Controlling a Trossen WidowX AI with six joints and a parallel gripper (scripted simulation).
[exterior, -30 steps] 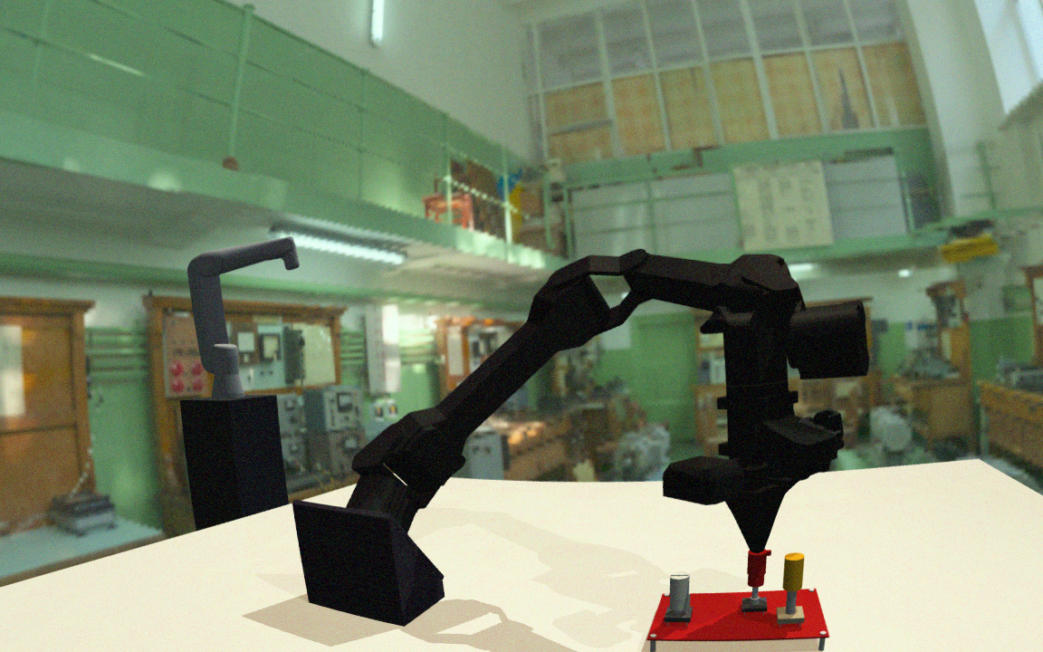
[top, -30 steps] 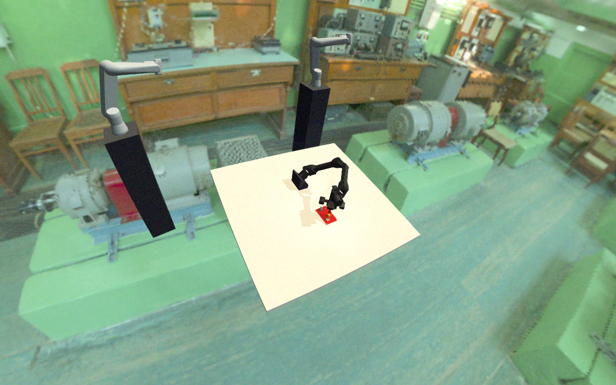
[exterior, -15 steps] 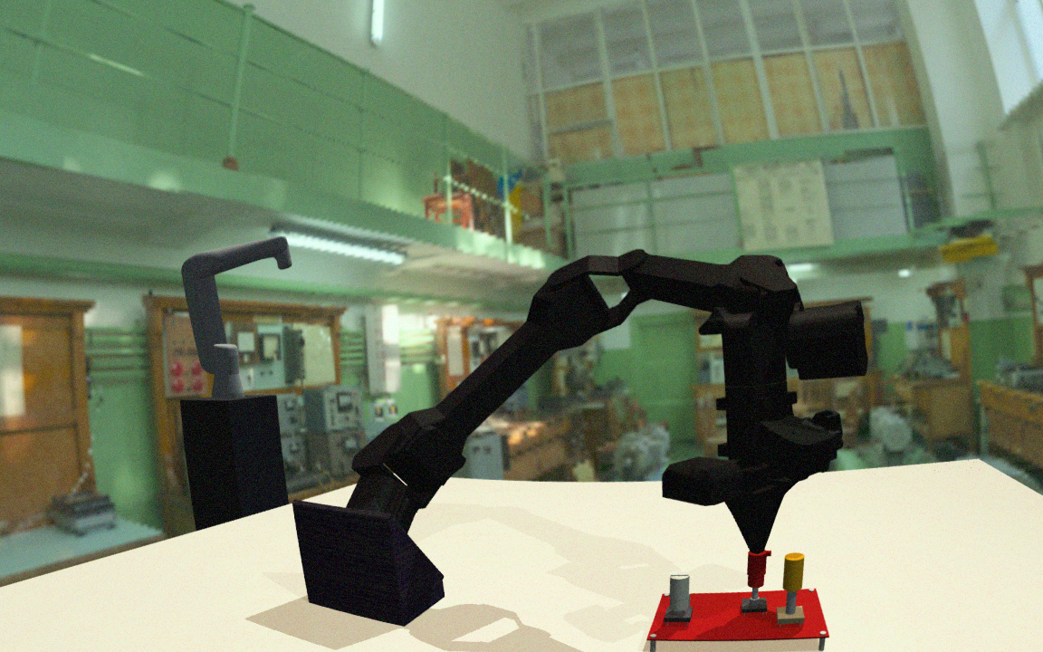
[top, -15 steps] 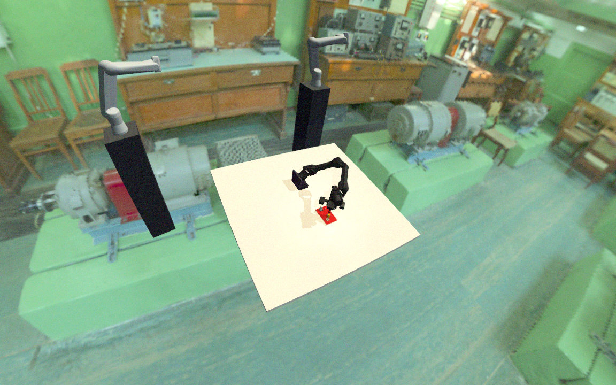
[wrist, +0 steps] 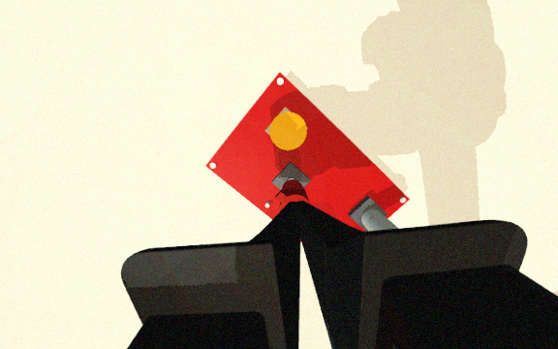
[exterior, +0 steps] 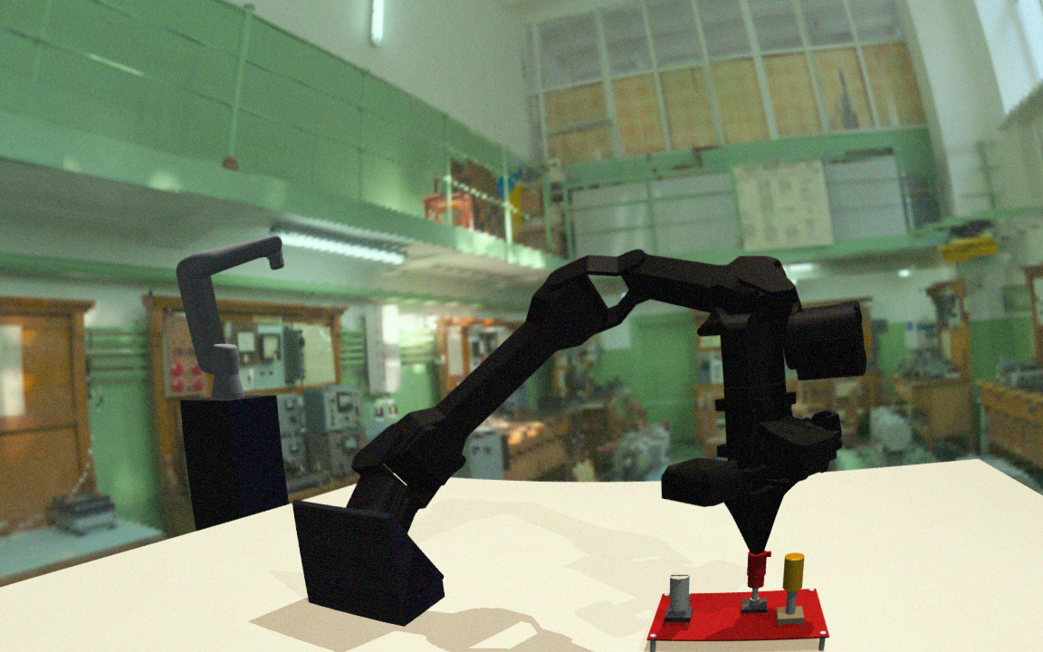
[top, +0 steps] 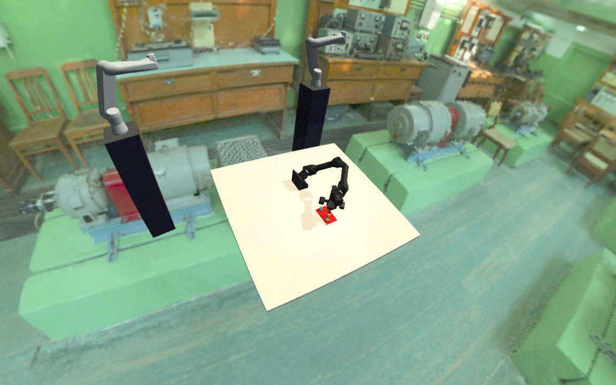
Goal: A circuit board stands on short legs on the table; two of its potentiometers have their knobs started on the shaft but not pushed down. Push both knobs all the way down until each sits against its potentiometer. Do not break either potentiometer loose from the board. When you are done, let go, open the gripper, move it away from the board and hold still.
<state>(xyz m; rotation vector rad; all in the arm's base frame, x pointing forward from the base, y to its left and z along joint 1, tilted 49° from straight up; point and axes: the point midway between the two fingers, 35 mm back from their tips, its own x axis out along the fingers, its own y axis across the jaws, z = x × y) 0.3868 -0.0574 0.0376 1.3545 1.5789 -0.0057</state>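
Now: gripper tip 2 cm above the red knob. Round my gripper tip: grey knob: 7 cm behind, 2 cm to the right, 2 cm below.
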